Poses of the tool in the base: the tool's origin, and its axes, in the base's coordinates. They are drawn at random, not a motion.
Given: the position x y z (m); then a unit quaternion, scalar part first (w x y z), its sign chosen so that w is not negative.
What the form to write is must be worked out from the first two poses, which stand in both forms.
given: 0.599 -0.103 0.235 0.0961 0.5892 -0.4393 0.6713
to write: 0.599 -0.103 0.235 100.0 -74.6 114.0
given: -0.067 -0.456 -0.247 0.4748 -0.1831 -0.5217 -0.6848
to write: -0.067 -0.456 -0.247 -25.7 -73.1 -95.9
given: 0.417 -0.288 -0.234 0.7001 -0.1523 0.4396 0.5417
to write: 0.417 -0.288 -0.234 -19.4 56.1 69.1
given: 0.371 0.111 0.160 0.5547 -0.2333 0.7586 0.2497
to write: 0.371 0.111 0.160 -31.6 102.7 33.8
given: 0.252 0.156 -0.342 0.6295 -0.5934 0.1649 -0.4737
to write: 0.252 0.156 -0.342 -77.9 21.6 -62.2
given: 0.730 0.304 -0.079 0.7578 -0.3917 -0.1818 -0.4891
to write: 0.730 0.304 -0.079 -48.9 -22.7 -61.1
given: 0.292 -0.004 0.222 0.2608 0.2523 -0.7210 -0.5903
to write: 0.292 -0.004 0.222 39.1 -111.9 -91.6
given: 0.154 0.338 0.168 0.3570 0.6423 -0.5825 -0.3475
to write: 0.154 0.338 0.168 95.0 -86.2 -51.4
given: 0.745 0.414 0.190 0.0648 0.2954 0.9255 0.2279
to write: 0.745 0.414 0.190 51.1 160.1 39.4
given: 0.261 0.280 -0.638 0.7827 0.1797 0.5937 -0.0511
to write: 0.261 0.280 -0.638 22.2 73.4 -6.3
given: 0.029 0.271 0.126 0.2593 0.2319 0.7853 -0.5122
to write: 0.029 0.271 0.126 36.0 121.9 -79.5
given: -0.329 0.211 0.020 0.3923 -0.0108 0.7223 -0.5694
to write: -0.329 0.211 0.020 -1.6 105.1 -82.8
